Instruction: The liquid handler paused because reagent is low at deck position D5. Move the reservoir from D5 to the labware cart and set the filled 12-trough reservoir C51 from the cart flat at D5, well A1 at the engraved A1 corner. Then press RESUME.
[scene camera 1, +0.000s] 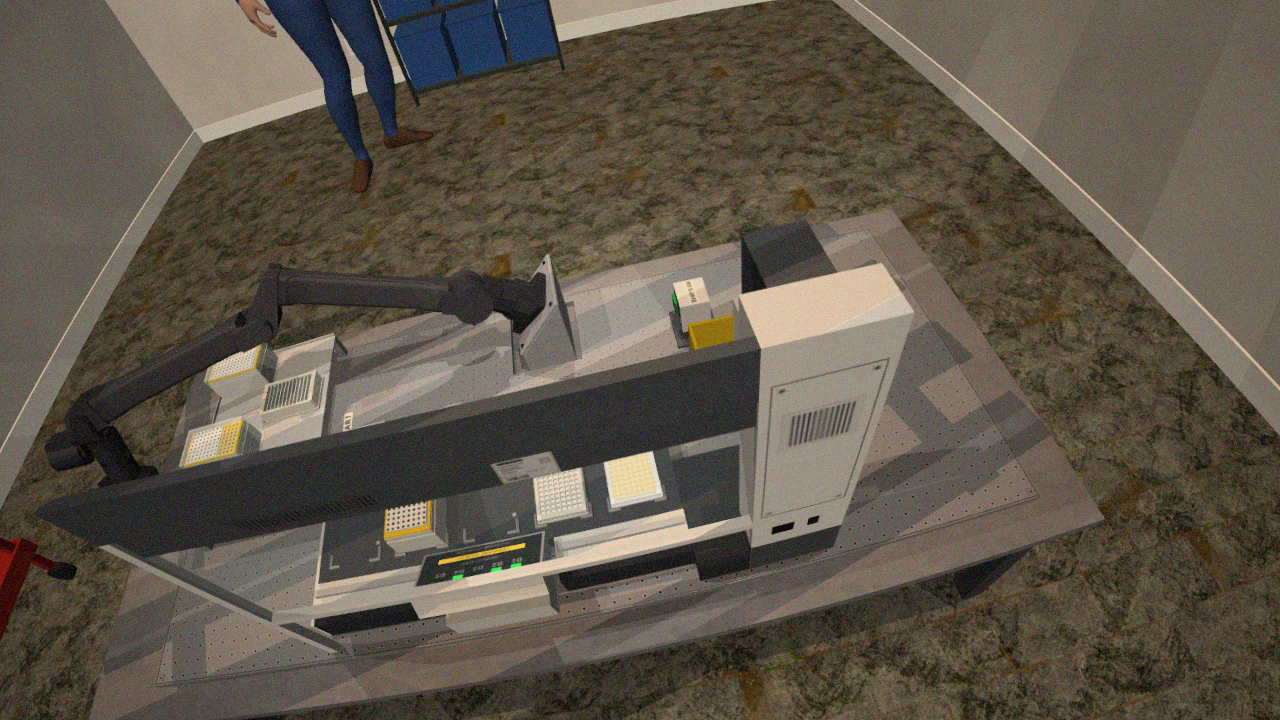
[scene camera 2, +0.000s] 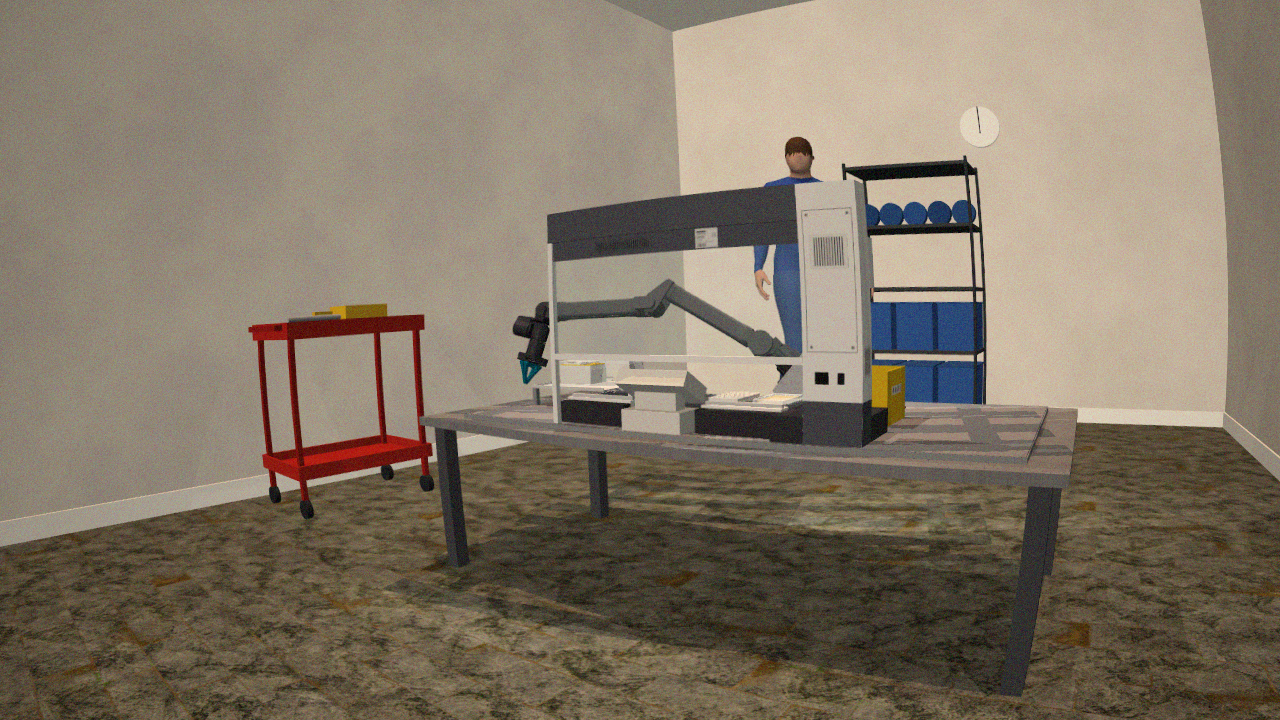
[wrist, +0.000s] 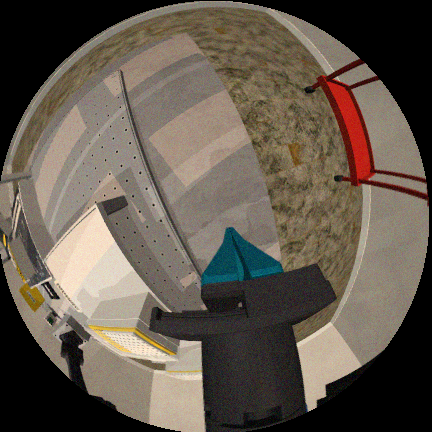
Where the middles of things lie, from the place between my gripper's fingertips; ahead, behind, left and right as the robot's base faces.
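My hand is 17 cm past the white shelf (scene camera 1: 318, 355) and 24 cm to the right of it. The white tower (scene camera 1: 807, 328) is 22 cm above my hand, 125 cm to the left of it and 14 cm ahead of it. As for the yellow box (scene camera 2: 888, 382), I find it 1 cm above my hand, though 121 cm to the left of it and 16 cm behind it.
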